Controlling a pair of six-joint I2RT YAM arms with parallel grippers.
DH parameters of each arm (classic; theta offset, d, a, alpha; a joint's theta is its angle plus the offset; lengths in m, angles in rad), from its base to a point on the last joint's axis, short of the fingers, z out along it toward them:
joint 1: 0 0.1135 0.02 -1.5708
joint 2: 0 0 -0.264 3.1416
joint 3: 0.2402 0 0.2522 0
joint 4: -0.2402 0 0.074 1.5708
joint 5: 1.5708 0 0 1.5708
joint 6: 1.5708 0.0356 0 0
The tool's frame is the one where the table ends.
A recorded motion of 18 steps. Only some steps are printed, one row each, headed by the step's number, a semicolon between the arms.
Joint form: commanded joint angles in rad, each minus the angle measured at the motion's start. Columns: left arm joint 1, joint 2, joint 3, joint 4, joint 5, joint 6; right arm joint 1, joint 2, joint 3, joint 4, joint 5, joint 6.
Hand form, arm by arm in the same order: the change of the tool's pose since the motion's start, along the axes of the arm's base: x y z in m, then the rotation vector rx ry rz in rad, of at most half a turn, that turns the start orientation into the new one. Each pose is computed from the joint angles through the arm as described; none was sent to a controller.
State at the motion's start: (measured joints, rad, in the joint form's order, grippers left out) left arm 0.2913 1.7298 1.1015 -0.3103 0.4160 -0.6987; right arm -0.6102 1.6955 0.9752 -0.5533 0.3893 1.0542
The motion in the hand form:
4: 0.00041 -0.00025 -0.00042 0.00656 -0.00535 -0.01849; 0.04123 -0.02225 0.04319 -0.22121 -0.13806 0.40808
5: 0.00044 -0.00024 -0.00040 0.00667 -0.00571 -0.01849; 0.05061 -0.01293 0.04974 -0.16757 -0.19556 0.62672
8: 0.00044 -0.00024 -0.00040 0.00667 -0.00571 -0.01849; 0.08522 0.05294 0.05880 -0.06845 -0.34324 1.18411
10: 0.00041 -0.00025 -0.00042 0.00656 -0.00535 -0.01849; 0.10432 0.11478 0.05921 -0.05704 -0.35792 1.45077
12: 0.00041 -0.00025 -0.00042 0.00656 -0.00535 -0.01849; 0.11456 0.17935 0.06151 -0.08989 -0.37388 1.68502
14: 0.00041 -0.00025 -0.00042 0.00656 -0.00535 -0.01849; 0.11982 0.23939 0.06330 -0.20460 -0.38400 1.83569
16: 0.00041 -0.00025 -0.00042 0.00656 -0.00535 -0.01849; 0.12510 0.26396 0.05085 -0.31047 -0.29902 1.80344
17: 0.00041 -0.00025 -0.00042 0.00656 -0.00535 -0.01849; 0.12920 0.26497 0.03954 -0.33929 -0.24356 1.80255
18: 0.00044 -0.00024 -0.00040 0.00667 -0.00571 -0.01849; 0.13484 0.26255 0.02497 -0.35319 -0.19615 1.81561
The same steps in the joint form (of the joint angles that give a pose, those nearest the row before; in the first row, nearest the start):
4: -0.0004 0.0023 0.0008 0.0008 0.0069 0.0191; 0.0057 -0.0065 0.1003 0.2804 -0.1003 -0.4269
5: -0.0004 0.0023 0.0008 0.0012 0.0069 0.0191; 0.0255 -0.0153 0.1160 0.2769 -0.2705 -0.5562
8: -0.0004 0.0023 0.0008 0.0012 0.0069 0.0191; 0.2014 -0.0324 0.1259 0.2739 -0.6054 -0.7935
10: -0.0004 0.0023 0.0008 0.0008 0.0069 0.0191; 0.3792 -0.0321 0.1255 0.2792 -0.6481 -0.8740
12: -0.0004 0.0023 0.0008 0.0008 0.0069 0.0191; 0.5623 -0.0313 0.1255 0.3140 -0.6474 -0.9369
14: -0.0004 0.0023 0.0008 0.0008 0.0069 0.0191; 0.7351 -0.0168 0.1255 0.4059 -0.5619 -0.9747
16: -0.0004 0.0023 0.0008 0.0008 0.0069 0.0191; 0.8141 0.0313 0.1255 0.4650 -0.3910 -0.9689
17: -0.0004 0.0023 0.0008 0.0008 0.0069 0.0191; 0.8187 0.0664 0.1255 0.4807 -0.3464 -0.9945
18: -0.0004 0.0023 0.0008 0.0012 0.0069 0.0191; 0.8110 0.1114 0.1255 0.5032 -0.3300 -1.0296

